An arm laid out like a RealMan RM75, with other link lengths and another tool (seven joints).
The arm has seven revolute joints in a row. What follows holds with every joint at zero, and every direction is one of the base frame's. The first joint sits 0.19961 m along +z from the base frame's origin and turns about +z. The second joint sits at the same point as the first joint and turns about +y. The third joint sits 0.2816 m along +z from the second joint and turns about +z. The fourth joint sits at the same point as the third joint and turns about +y. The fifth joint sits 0.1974 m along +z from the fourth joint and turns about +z. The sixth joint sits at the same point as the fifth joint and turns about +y. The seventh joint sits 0.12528 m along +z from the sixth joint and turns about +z. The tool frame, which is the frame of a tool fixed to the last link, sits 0.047 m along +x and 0.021 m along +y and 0.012 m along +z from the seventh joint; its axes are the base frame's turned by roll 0, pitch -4.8 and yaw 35 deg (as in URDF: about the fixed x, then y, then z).
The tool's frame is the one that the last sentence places.
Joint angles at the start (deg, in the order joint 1, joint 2, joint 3, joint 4, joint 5, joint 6, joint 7):
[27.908 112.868 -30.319 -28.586 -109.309 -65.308 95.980]
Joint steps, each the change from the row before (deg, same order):
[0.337 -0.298 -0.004 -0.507 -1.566 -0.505 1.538]
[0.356 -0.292 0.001 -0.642 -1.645 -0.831 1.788]
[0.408 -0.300 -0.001 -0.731 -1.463 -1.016 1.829]
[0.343 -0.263 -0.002 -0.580 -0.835 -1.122 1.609]
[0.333 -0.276 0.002 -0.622 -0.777 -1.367 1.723]
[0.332 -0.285 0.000 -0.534 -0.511 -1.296 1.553]
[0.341 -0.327 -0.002 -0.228 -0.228 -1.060 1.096]
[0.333 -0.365 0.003 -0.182 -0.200 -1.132 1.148]
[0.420 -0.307 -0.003 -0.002 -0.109 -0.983 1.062]
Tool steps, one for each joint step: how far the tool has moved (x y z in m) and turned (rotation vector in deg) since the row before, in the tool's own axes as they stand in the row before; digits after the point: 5 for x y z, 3 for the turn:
[-0.00211 0.00140 -0.00096 0.474 1.051 -0.015]
[-0.00202 0.00224 -0.00128 0.341 1.238 0.112]
[-0.00252 0.00324 -0.00119 0.141 1.198 0.149]
[-0.00210 0.00389 -0.00103 -0.243 0.964 0.416]
[-0.00189 0.00443 -0.00141 -0.367 1.091 0.540]
[-0.00199 0.00456 -0.00125 -0.454 0.937 0.548]
[-0.00195 0.00401 -0.00087 -0.489 0.743 0.414]
[-0.00187 0.00408 -0.00115 -0.500 0.795 0.501]
[-0.00135 0.00434 -0.00020 -0.547 0.787 0.571]

